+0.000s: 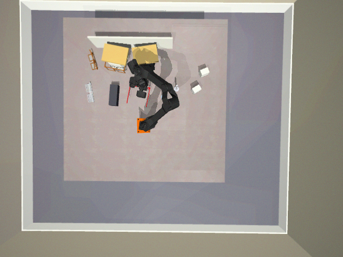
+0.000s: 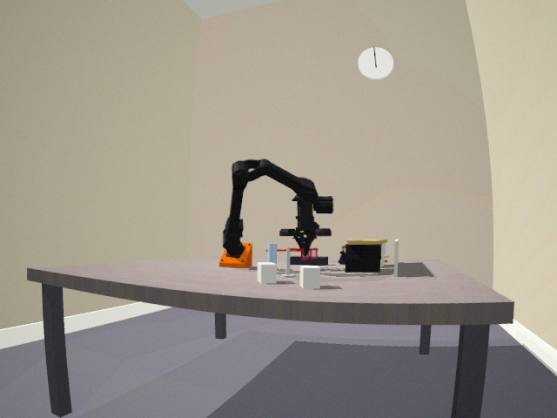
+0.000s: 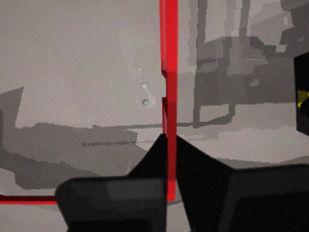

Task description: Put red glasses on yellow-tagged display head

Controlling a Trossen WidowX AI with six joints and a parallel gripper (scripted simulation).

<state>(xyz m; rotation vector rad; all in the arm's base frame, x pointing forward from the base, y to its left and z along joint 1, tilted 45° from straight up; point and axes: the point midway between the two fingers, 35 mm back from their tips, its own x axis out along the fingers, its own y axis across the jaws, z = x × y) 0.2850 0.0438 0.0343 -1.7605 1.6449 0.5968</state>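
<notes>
Right now the pale blue cylinder is 14 cm to the right of my gripper tip and 7 cm behind it. Round my gripper tip: dark case (25 cm to the left, 7 cm behind, 3 cm below); then dark display head (19 cm ahead, 1 cm to the left); then thin grey peg (23 cm to the right, 3 cm below, 3 cm ahead).
</notes>
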